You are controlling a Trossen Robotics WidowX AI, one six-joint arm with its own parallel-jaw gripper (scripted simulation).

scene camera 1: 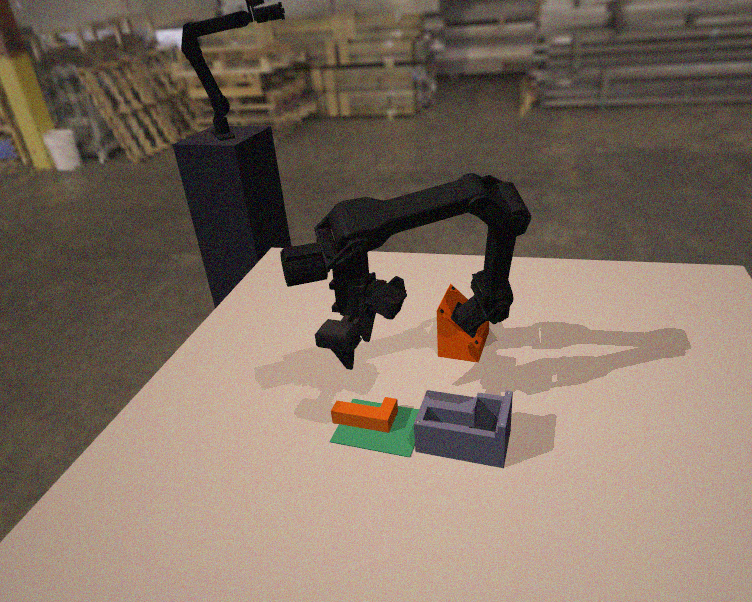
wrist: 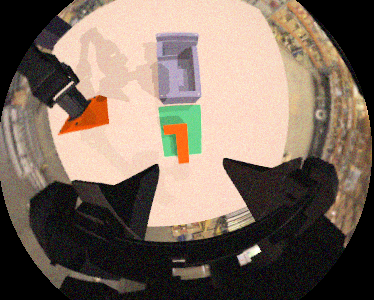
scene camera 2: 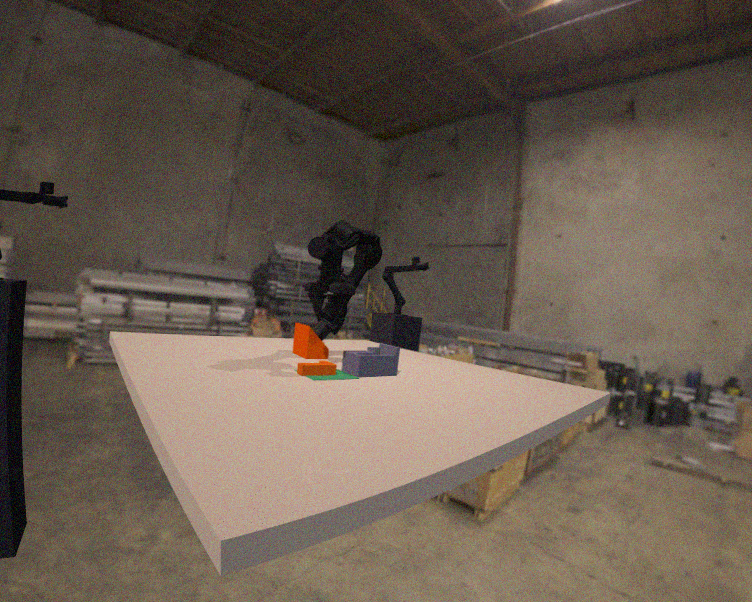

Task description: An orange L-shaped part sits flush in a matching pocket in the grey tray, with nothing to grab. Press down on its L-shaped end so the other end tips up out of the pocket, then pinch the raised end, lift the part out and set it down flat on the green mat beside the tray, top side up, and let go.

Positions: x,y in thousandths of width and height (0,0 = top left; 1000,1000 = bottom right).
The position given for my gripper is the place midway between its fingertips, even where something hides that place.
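You'd find my gripper in scene camera 1 (477,589). It's there in the wrist view (515,548) too, and scene camera 2 (433,531) also shows the gripper.
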